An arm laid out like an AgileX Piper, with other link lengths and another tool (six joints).
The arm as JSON. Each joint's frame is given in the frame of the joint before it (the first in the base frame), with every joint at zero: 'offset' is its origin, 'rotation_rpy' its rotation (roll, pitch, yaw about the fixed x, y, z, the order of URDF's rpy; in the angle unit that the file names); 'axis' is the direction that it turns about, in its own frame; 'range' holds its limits. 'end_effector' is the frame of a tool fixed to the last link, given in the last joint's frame.
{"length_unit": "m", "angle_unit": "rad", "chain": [
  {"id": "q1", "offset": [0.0, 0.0, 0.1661], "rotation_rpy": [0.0, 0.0, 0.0], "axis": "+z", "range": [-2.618, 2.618]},
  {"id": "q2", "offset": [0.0, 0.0, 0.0], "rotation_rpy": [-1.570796, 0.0, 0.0], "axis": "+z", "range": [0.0, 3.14]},
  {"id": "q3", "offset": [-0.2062, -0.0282, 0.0], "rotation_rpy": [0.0, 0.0, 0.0], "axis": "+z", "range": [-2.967, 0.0]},
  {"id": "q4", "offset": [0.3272, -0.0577, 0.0], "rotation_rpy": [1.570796, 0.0, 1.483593], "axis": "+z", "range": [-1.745, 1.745]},
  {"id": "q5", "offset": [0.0, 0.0, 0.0], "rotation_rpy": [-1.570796, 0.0, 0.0], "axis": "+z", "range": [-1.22, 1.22]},
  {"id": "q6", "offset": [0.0, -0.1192, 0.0], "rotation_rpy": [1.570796, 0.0, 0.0], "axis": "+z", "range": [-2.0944, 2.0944]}
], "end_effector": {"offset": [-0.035, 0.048, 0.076], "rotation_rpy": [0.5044, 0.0, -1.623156]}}
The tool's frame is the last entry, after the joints.
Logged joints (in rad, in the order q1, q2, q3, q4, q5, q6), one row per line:
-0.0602, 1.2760, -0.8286, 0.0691, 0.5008, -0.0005
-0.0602, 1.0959, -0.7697, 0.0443, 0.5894, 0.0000
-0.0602, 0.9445, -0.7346, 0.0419, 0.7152, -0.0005
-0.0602, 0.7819, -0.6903, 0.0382, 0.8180, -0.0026
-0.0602, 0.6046, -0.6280, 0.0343, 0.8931, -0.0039
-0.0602, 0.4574, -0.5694, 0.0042, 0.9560, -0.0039
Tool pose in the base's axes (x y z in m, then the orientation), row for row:
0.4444, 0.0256, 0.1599, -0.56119, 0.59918, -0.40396, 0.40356
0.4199, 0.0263, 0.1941, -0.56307, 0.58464, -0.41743, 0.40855
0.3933, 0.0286, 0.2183, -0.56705, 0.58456, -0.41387, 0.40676
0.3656, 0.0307, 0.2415, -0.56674, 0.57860, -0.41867, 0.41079
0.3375, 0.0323, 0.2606, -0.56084, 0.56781, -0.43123, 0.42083
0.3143, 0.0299, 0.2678, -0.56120, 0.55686, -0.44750, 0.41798
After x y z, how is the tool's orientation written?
As a quaternion, x y z w.
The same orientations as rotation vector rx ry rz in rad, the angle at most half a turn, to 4 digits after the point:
-1.4173, 1.5133, -1.0202
-1.4188, 1.4731, -1.0518
-1.4300, 1.4742, -1.0437
-1.4266, 1.4564, -1.0538
-1.4052, 1.4227, -1.0805
-1.4079, 1.3971, -1.1227

